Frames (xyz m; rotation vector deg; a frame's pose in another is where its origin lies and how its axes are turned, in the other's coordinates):
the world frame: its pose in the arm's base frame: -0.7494 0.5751 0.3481 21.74 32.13 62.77
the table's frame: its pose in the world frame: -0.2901 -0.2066 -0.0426 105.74 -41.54 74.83
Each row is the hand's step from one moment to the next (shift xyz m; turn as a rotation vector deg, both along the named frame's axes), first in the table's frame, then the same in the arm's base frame.
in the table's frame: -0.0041 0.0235 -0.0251 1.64 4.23 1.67
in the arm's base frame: -0.0127 -0.0269 0.0177 3.45 -3.38 0.20
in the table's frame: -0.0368 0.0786 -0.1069 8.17 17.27 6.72
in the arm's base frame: -0.0737 -0.0992 0.0608 15.04 -13.43 1.88
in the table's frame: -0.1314 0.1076 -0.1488 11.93 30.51 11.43
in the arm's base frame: -0.1588 -0.1575 0.0309 24.54 -24.45 1.98
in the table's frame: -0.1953 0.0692 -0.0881 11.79 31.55 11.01
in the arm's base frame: -0.1742 -0.1296 -0.0598 24.46 -25.53 2.28
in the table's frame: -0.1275 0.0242 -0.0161 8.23 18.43 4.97
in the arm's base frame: -0.0924 -0.0590 -0.0713 14.26 -14.76 3.31
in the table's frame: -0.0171 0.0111 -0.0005 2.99 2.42 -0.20
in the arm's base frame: -0.0091 -0.0152 -0.0102 2.64 -1.55 2.34
